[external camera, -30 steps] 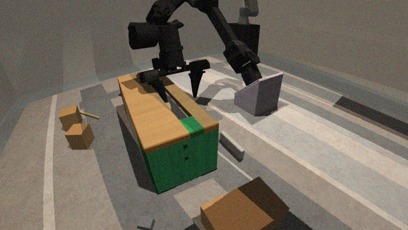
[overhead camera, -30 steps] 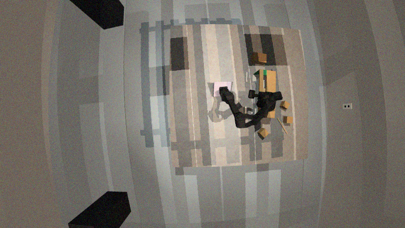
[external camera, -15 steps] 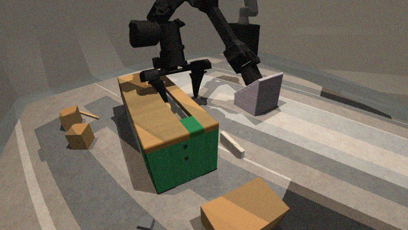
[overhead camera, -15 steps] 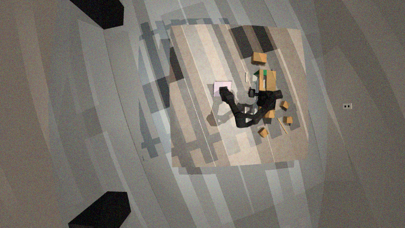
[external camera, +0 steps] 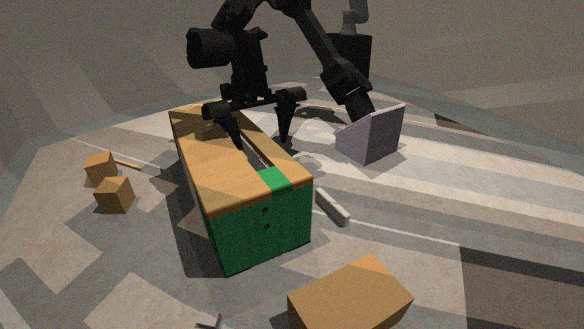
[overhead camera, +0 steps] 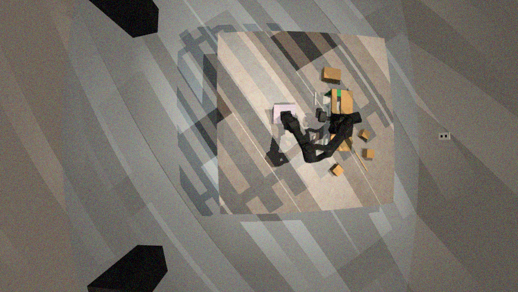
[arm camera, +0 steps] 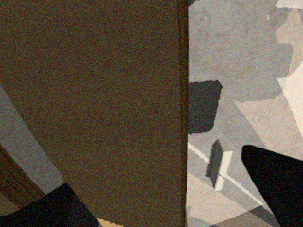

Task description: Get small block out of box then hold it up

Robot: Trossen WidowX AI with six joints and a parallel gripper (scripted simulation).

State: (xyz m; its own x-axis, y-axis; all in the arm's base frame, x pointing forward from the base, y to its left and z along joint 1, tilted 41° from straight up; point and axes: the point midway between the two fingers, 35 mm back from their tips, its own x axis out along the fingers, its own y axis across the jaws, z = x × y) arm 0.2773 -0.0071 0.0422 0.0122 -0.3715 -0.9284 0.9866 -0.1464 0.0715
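My gripper tip is 6 cm short of the tan block and 1 cm to the right of it. From my gripper tip the other things lie so: box 3 cm ahead, 3 cm to the right, 3 cm below; thin stick 26 cm ahead, 32 cm to the right, 9 cm below.
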